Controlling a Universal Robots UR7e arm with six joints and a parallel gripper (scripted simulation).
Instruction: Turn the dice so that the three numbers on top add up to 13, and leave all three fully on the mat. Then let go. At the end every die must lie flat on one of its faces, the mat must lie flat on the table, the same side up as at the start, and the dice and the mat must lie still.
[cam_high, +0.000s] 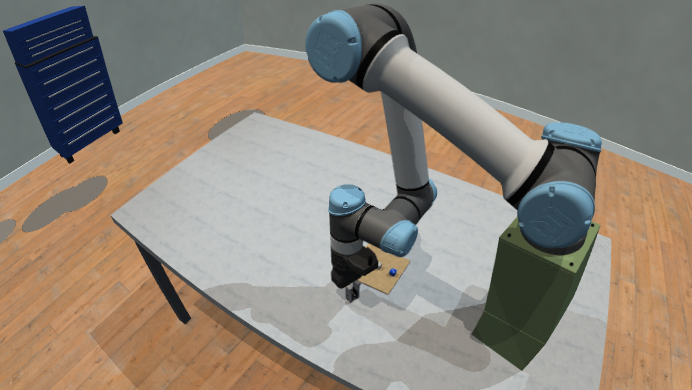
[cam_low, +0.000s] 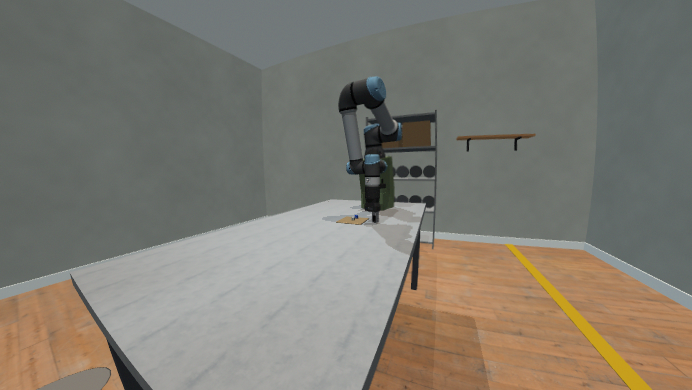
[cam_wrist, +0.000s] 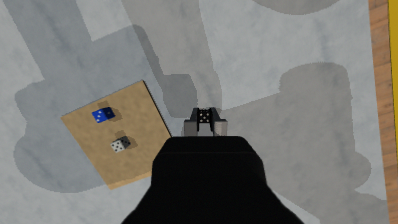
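Now: hand 13 cm to the left of the white die and 1 cm above it. Also, from my hand: blue die 5 cm behind, 13 cm to the right, 1 cm below; then tan mat 13 cm to the right, 2 cm below; then black die 1 cm below.
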